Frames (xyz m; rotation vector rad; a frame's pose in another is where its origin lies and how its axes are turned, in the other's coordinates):
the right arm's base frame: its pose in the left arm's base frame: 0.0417 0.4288 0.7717 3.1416 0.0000 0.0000
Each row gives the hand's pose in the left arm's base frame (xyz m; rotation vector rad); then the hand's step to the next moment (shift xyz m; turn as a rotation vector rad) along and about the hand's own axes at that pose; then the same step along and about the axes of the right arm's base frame.
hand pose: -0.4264 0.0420 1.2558 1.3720 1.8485 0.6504
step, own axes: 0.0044 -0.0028 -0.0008 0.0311 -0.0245 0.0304
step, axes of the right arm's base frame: -0.0030 -0.0034 0.0028 0.0049 -0.0214 0.0448
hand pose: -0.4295 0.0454 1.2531 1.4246 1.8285 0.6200
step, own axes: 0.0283 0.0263 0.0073 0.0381 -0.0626 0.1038
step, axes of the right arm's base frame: 0.0183 -0.0339 -0.0080 0.0381 -0.0134 0.1205
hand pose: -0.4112 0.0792 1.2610 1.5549 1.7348 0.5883
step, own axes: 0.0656 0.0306 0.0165 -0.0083 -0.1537 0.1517
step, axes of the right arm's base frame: 0.0317 -0.0671 0.0016 0.0161 0.0533 0.2088
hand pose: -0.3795 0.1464 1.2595 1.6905 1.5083 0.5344
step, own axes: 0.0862 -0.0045 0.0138 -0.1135 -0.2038 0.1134
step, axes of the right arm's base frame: 0.0251 -0.0789 0.0281 -0.0655 0.1448 0.2050
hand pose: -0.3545 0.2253 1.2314 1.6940 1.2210 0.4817
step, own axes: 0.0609 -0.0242 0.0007 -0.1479 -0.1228 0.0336
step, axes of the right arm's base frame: 0.0140 -0.0545 0.0337 -0.0991 0.1413 0.0911
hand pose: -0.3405 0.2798 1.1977 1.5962 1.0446 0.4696
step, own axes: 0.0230 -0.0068 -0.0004 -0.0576 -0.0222 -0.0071
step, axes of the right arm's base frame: 0.0093 -0.0190 0.0113 -0.0443 0.0432 0.0056
